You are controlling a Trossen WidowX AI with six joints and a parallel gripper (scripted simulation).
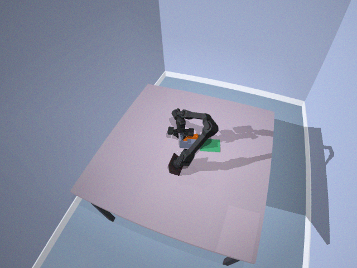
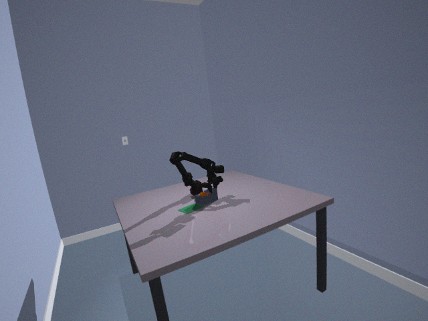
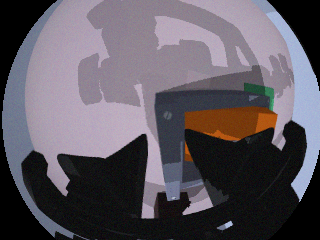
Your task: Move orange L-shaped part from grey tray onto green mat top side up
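Now: the orange L-shaped part 1 cm ahead of my gripper tip and 6 cm to the right of it. Round my gripper tip: green mat: 7 cm ahead, 21 cm to the right, 6 cm below.
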